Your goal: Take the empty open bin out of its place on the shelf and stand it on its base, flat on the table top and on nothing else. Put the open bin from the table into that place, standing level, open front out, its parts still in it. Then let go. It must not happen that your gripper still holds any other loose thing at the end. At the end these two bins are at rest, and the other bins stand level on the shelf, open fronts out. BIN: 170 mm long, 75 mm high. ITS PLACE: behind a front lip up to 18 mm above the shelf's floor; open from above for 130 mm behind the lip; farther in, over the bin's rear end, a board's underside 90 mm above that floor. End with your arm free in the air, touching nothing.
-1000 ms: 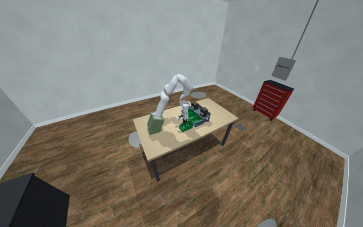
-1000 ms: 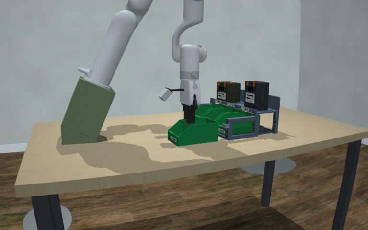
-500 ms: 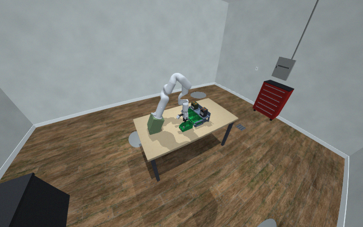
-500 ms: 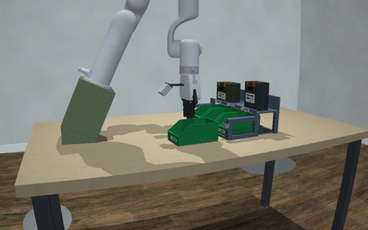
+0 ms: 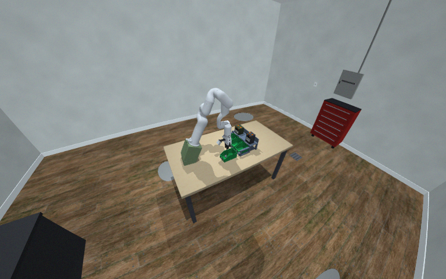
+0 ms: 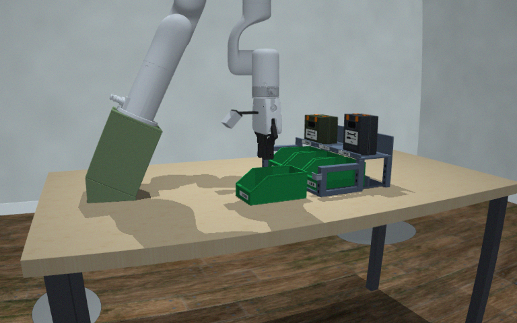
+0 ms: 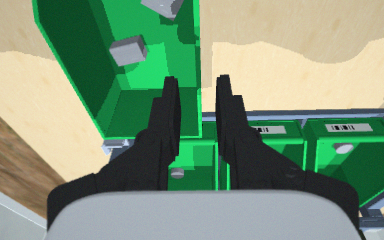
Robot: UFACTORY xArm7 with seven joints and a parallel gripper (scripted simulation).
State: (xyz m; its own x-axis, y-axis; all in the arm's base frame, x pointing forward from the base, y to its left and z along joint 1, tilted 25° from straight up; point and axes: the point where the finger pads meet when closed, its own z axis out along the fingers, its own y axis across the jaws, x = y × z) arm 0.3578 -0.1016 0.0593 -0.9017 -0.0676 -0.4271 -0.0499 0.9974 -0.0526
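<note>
The front lip lies 12 cm ahead of my hand, 9 cm to the left of it and 11 cm below it.
</note>
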